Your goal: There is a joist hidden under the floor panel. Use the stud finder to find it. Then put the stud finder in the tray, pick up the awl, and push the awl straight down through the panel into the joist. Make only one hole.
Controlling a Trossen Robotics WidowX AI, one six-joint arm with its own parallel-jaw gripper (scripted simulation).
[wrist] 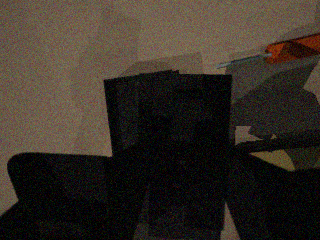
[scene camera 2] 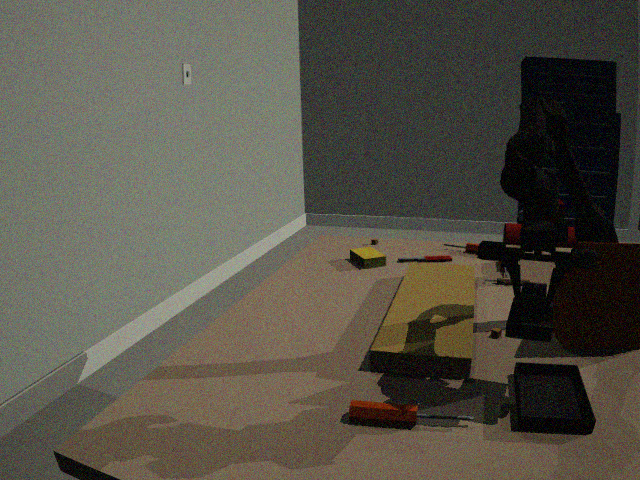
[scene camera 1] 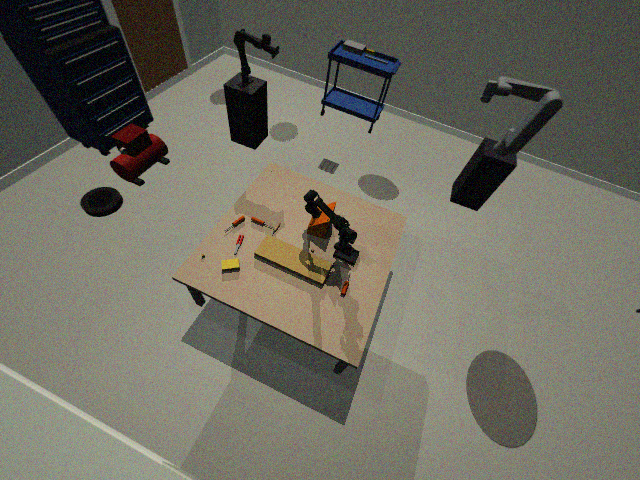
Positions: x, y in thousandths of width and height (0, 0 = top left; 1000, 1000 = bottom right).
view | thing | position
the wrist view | my gripper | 570, 594
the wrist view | stud finder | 586, 481
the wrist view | black tray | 383, 394
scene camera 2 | my gripper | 830, 649
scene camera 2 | stud finder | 829, 672
